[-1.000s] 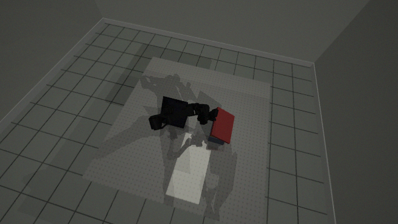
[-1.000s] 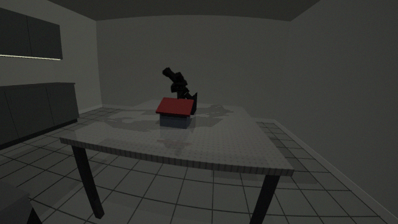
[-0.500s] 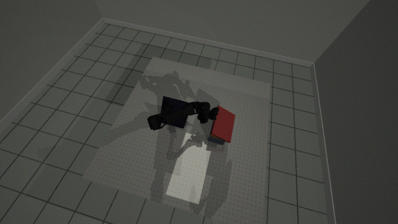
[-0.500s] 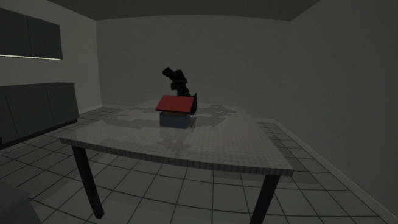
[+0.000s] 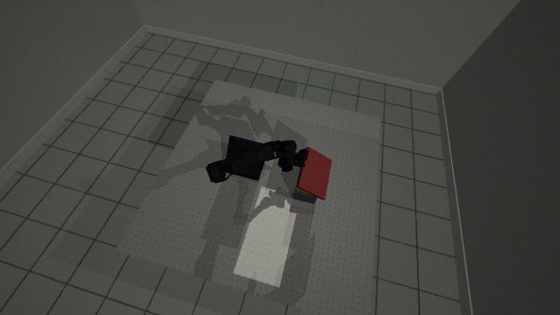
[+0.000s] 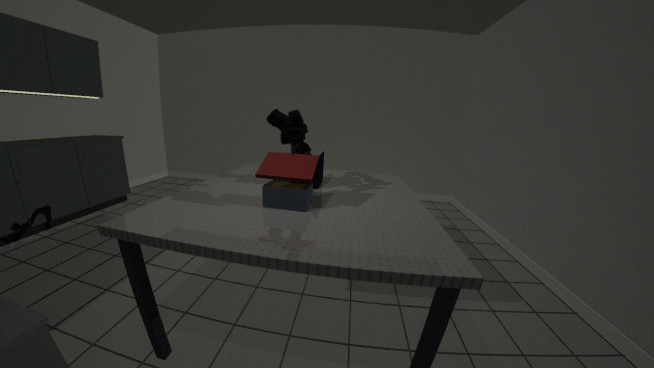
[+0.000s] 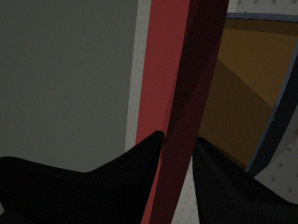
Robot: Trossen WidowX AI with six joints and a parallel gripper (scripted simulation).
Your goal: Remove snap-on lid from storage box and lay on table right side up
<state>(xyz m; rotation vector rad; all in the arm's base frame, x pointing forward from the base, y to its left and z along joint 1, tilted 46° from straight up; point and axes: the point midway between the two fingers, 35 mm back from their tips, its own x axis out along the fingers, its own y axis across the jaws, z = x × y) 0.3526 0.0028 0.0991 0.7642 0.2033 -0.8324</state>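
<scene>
Now: the red lid 70 mm ahead of my gripper tip, 30 mm below it and 10 mm to the right of it. Also, from my gripper tip: blue storage box (170 mm below, 50 mm ahead, 10 mm to the right).
</scene>
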